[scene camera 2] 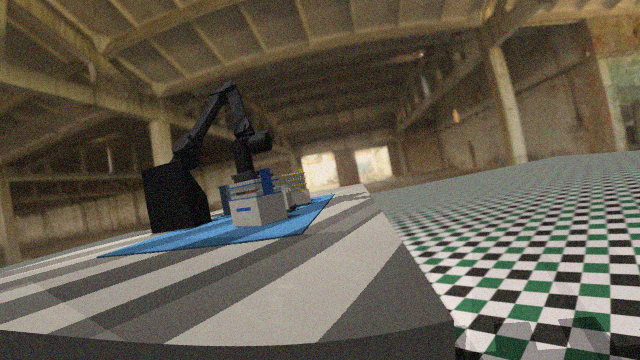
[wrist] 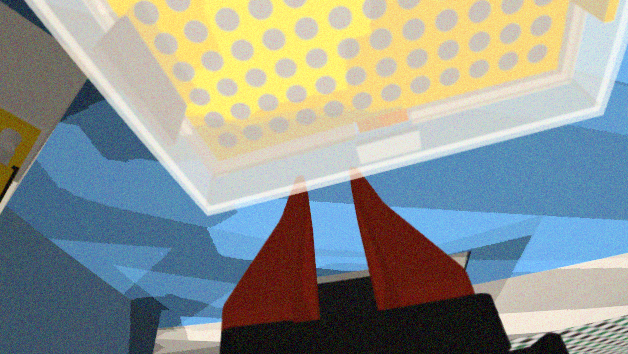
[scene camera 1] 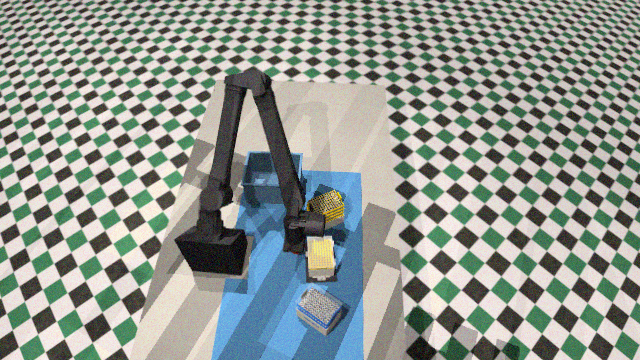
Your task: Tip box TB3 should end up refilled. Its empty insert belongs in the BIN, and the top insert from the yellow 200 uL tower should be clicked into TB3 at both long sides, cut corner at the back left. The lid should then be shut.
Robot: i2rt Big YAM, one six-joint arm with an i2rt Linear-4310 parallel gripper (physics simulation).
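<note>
Tip box TB3 (scene camera 1: 320,256) (wrist: 307,66) stands on the blue mat (scene camera 1: 263,291) with its clear lid down over a yellow insert whose holes are empty. My gripper (scene camera 1: 293,249) (wrist: 327,180) is low at the box's left long side. Its red fingers stand close together with a narrow gap and nothing between them. Their tips reach just under the lid's rim, left of a pale tab (wrist: 388,147). The yellow 200 uL tower (scene camera 1: 327,206) (scene camera 2: 293,181) stands behind TB3, and its corner shows in the wrist view (wrist: 10,145). The blue BIN (scene camera 1: 263,178) is at the back.
A blue-banded tip box (scene camera 1: 318,309) (scene camera 2: 257,208) full of grey tips stands in front of TB3. The arm's black base (scene camera 1: 212,255) (scene camera 2: 172,196) sits left of the mat. The grey table (scene camera 1: 340,116) ends close to the right of the mat.
</note>
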